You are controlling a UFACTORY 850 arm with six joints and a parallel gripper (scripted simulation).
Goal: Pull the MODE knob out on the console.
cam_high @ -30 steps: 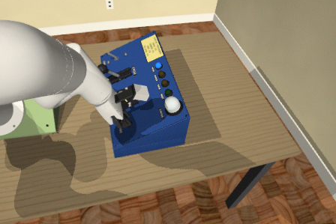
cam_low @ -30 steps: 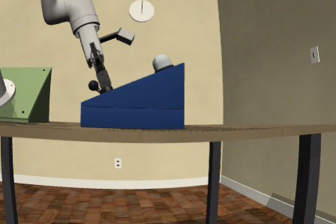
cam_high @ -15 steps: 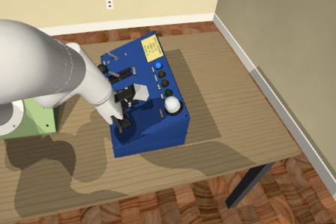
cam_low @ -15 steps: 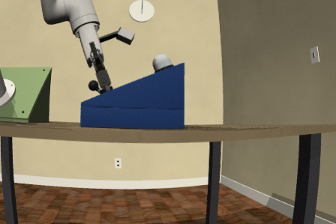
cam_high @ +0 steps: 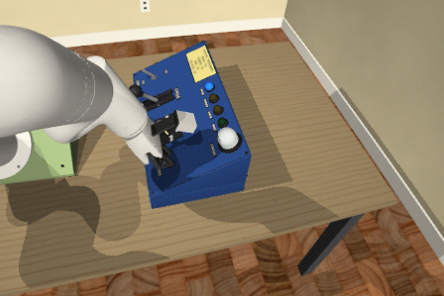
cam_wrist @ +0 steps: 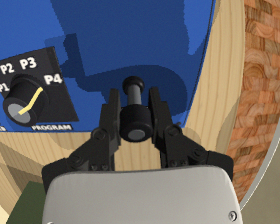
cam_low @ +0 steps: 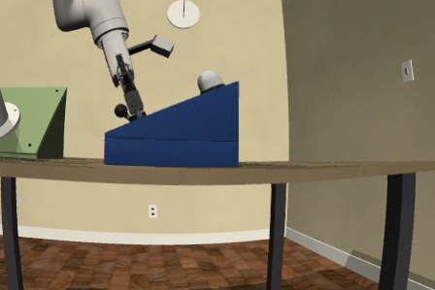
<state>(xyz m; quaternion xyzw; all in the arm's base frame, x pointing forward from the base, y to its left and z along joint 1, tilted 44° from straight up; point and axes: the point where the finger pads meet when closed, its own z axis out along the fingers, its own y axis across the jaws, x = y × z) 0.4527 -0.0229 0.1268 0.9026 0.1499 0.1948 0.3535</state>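
My hand is right at the black mode knob. Round my hand: blue sloped console 18 cm to the left, 4 cm below, 2 cm ahead; program selector 11 cm to the left, 2 cm below; black ball lever 24 cm to the left, 5 cm behind, 1 cm below.
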